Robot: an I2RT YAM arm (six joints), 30 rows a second.
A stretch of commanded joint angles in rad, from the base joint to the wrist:
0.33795 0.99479 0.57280 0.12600 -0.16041 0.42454
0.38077 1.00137 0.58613 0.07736 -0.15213 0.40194
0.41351 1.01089 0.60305 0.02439 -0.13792 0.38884
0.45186 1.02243 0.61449 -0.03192 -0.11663 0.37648
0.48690 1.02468 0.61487 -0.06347 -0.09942 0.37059
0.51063 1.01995 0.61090 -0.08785 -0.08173 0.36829
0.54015 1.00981 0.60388 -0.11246 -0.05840 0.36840
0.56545 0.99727 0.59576 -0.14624 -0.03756 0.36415
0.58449 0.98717 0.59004 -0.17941 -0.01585 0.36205
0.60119 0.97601 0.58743 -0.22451 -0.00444 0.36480
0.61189 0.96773 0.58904 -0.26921 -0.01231 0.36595
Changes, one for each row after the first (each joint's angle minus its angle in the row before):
0.04282 0.00658 0.01333 -0.04864 0.00828 -0.02260
0.03274 0.00952 0.01692 -0.05297 0.01421 -0.01310
0.03835 0.01154 0.01144 -0.05631 0.02129 -0.01236
0.03504 0.00225 0.00038 -0.03155 0.01721 -0.00589
0.02373 -0.00473 -0.00397 -0.02438 0.01769 -0.00230
0.02952 -0.01014 -0.00702 -0.02461 0.02333 0.00011
0.02530 -0.01254 -0.00812 -0.03378 0.02084 -0.00425
0.01904 -0.01010 -0.00572 -0.03317 0.02171 -0.00210
0.01670 -0.01116 -0.00261 -0.04510 0.01141 0.00275
0.01070 -0.00828 0.00161 -0.04470 -0.00787 0.00115

